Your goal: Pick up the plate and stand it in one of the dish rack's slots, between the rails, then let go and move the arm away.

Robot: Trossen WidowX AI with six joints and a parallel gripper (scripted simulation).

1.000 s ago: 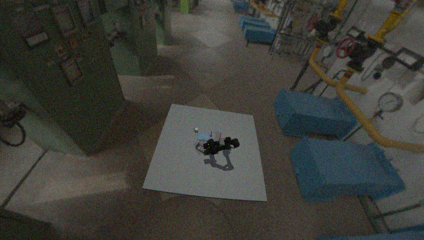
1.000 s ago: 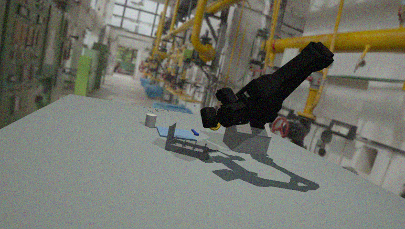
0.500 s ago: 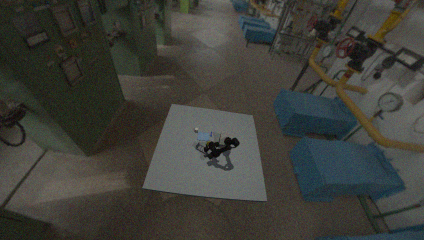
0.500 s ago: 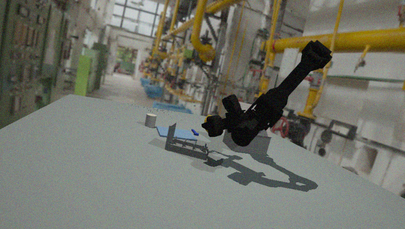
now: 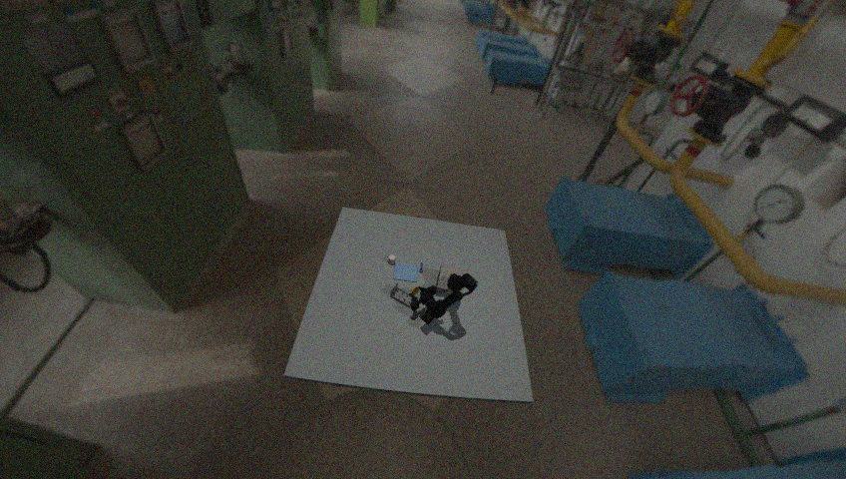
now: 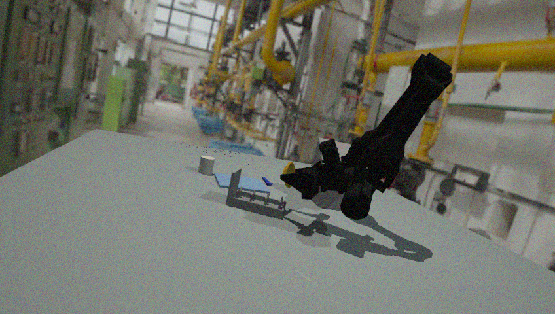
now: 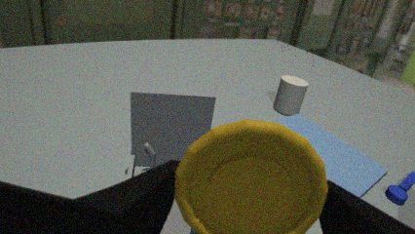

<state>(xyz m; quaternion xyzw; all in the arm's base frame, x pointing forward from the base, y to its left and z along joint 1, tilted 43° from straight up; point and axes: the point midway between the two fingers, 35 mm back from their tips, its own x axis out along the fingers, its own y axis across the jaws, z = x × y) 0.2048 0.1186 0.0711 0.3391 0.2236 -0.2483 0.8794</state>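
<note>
The grey dish rack is 70 mm below my gripper tip, 60 mm ahead of it and 10 mm to the left of it. Also, from my gripper tip: yellow plate (10 mm behind); light blue mat (180 mm to the right, 90 mm below, 80 mm ahead); blue spoon (240 mm to the right, 90 mm below, 20 mm behind).
</note>
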